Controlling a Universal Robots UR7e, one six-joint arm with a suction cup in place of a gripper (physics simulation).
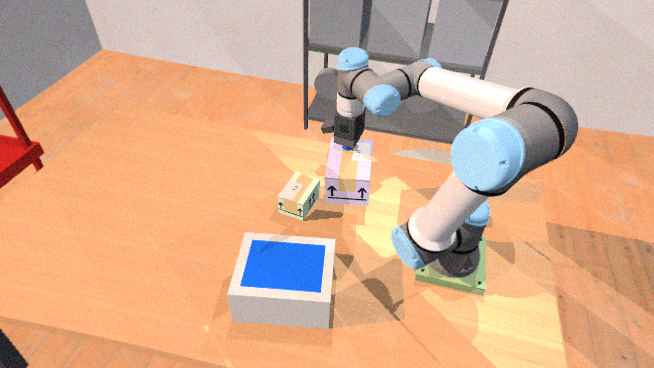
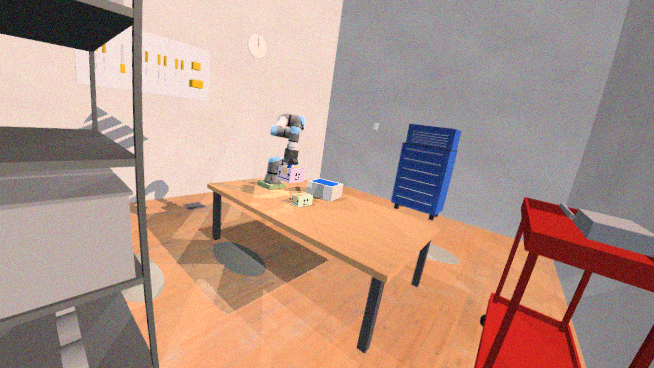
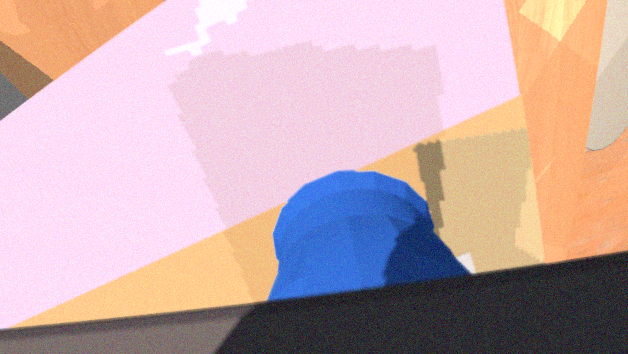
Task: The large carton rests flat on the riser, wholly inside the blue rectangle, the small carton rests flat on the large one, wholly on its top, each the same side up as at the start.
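Observation:
The large carton [image 1: 347,182] [image 2: 293,174] [image 3: 109,154] is pink with a tan tape strip and up-arrows on its side. It hangs level, a little above the table, with its shadow on the wood below. My suction cup [image 1: 347,146] [image 3: 351,228] sits on the tape strip on its top and holds it. The small carton [image 1: 298,196] [image 2: 302,198] is pale green and rests on the table just left of the lifted one. The grey riser [image 1: 279,309] [image 2: 322,191] with the blue rectangle [image 1: 283,265] [image 2: 325,182] stands nearer the front; nothing is on it.
The arm's green base plate [image 1: 450,279] is right of the riser. A grey shelf rack [image 1: 305,69] stands behind the cartons. A red cart [image 1: 18,150] [image 2: 571,247] is off to the left. A blue tool cabinet [image 2: 425,169] stands by the wall.

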